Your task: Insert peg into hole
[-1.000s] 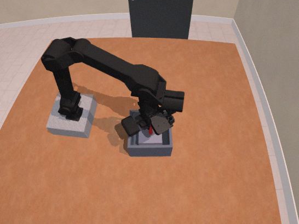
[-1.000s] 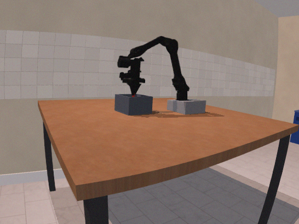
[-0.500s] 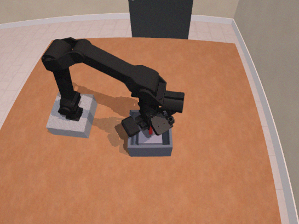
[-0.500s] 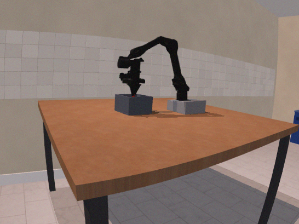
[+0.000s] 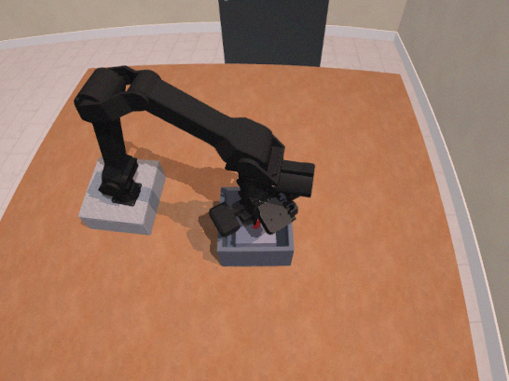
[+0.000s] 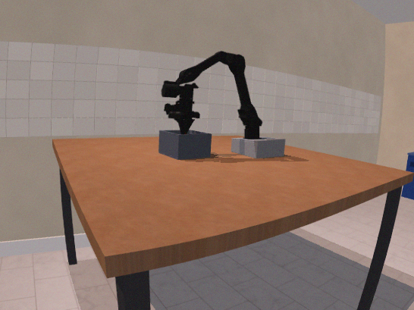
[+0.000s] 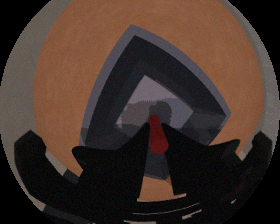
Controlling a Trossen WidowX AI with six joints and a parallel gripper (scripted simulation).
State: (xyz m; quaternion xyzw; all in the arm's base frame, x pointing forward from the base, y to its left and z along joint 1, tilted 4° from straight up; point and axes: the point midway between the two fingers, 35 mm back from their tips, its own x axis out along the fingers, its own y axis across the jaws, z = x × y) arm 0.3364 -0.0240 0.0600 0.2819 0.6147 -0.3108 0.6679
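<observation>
Right now the red peg is 40 mm below my hand. Also, from my hand: pale plate: 70 mm below; then box: 90 mm below.
</observation>
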